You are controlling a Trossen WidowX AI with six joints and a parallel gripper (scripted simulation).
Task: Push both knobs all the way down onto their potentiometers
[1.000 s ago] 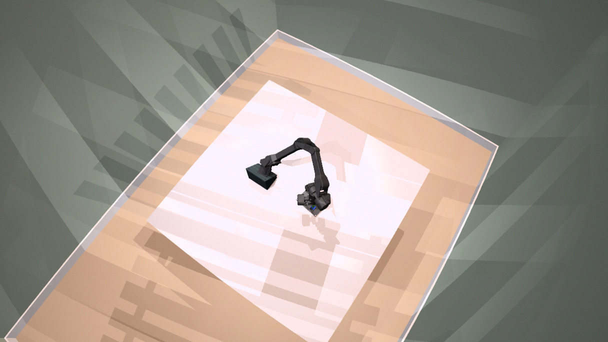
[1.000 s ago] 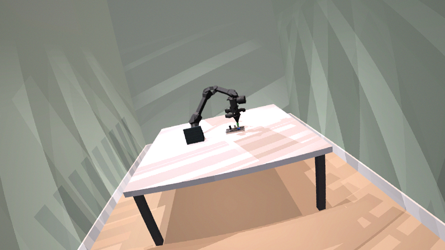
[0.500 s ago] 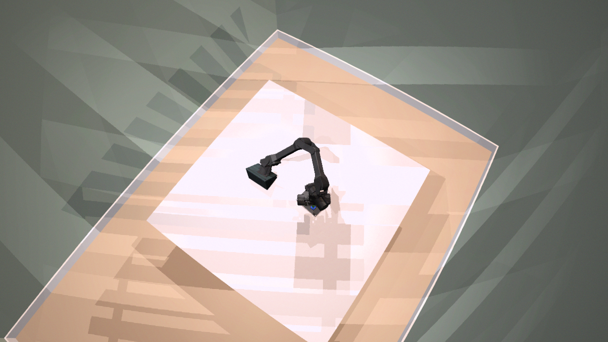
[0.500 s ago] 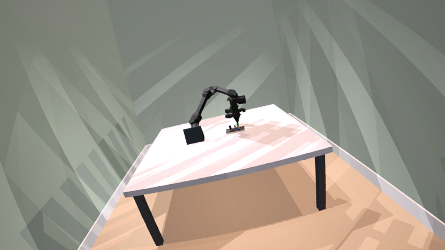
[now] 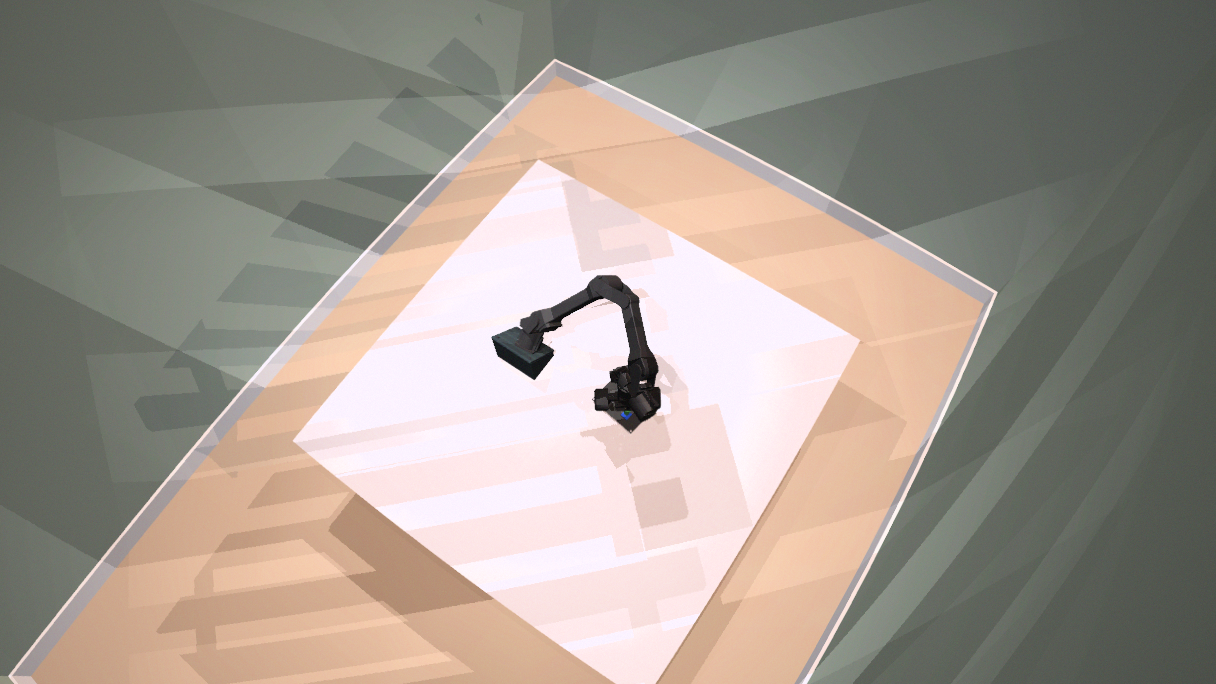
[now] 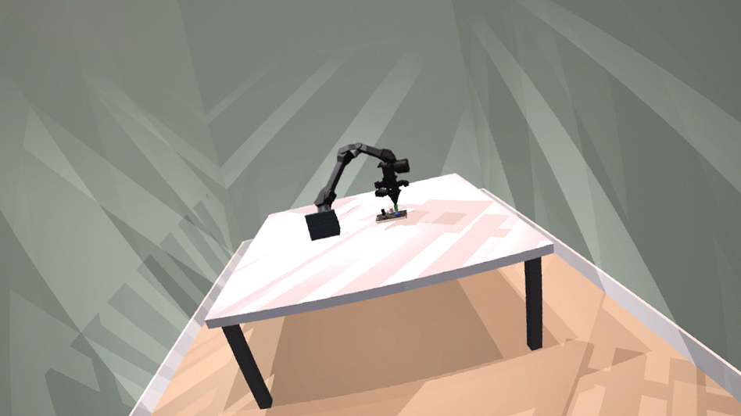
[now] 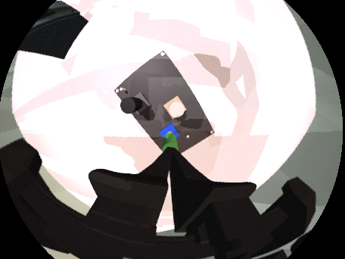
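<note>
Right now my gripper tip is 10 mm above the green knob. Round my gripper tip: black knob (70 mm behind, 30 mm below, 10 mm to the left); grey part (70 mm behind, 30 mm below, 10 mm to the left).
</note>
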